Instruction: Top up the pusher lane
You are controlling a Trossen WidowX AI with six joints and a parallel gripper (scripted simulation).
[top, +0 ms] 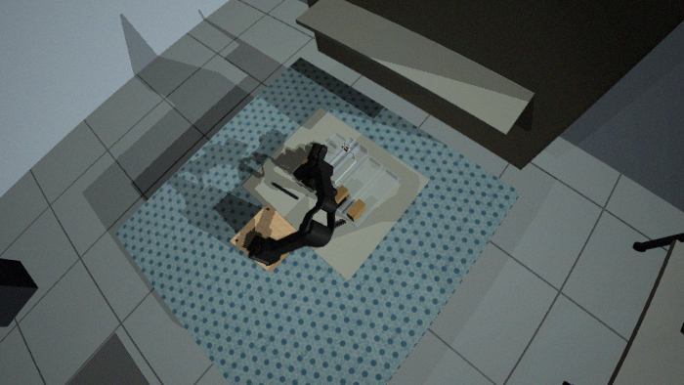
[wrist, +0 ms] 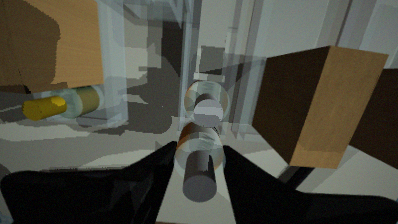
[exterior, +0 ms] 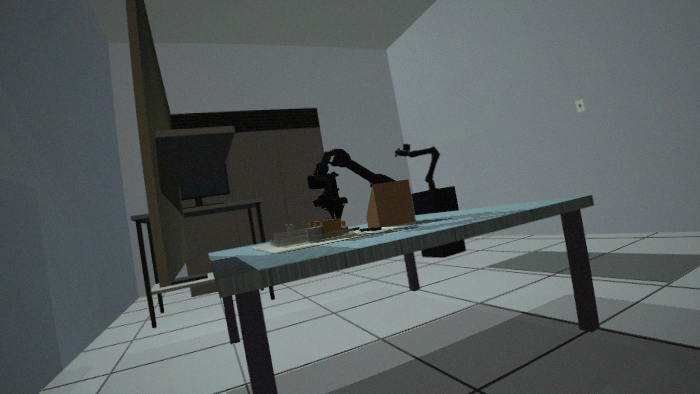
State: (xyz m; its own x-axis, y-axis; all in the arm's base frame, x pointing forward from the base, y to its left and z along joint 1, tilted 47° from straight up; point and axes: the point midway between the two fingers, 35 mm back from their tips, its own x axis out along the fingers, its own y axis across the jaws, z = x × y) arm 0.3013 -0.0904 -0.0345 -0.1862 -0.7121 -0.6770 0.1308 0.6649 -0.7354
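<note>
My gripper tip is now 8 cm short of the mat, 1 cm to the left of it and 6 cm above it. From my gripper tip the other things lie so: grey lid 16 cm ahead, 10 cm to the left, 3 cm below.
</note>
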